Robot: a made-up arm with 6 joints.
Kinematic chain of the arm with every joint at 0, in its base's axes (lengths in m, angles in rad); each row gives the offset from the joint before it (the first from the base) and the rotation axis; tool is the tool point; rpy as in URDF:
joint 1: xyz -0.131 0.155 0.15 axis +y
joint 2: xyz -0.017 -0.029 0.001 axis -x
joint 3: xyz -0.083 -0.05 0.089 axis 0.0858 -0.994 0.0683
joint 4: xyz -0.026 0.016 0 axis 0.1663 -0.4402 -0.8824
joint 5: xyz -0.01 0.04 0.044 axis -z
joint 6: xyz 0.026 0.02 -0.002 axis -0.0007 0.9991 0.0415
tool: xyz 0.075 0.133 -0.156 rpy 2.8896 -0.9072 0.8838
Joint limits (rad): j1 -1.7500..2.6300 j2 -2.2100..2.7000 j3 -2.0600..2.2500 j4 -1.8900..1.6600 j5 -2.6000..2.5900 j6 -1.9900..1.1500
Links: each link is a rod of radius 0.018 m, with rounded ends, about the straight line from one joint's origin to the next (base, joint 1, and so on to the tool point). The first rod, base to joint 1, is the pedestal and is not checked.
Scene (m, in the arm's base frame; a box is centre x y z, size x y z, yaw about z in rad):
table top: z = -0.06
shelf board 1: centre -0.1 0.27 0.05 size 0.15 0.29 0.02 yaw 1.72
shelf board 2: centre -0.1 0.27 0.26 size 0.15 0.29 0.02 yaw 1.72
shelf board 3: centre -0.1 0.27 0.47 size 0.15 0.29 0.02 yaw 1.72
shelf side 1: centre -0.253 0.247 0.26 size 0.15 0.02 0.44 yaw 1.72
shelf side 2: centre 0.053 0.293 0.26 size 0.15 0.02 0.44 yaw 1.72
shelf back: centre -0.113 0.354 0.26 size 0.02 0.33 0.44 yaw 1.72
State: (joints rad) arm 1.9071 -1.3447 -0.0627 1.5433 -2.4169 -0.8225
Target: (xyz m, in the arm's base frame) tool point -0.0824 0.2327 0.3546
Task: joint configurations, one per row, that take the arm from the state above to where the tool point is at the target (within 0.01 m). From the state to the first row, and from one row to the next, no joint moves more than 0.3 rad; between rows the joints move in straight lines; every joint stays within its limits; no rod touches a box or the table.
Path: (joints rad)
1: 1.6518 -1.4475 -0.0700 1.5089 -2.4227 -0.7221
2: 1.3965 -1.5503 -0.0773 1.4746 -2.4284 -0.6218
3: 1.1411 -1.6531 -0.0846 1.4402 -2.4342 -0.5214
4: 0.8858 -1.7559 -0.0919 1.4059 -2.4400 -0.4210
5: 1.0173 -1.5376 -0.0976 1.3508 -2.4933 -0.3891
6: 1.1487 -1.3193 -0.1033 1.2958 -2.5467 -0.3572
7: 1.2802 -1.1011 -0.1090 1.2407 -2.6000 -0.3253

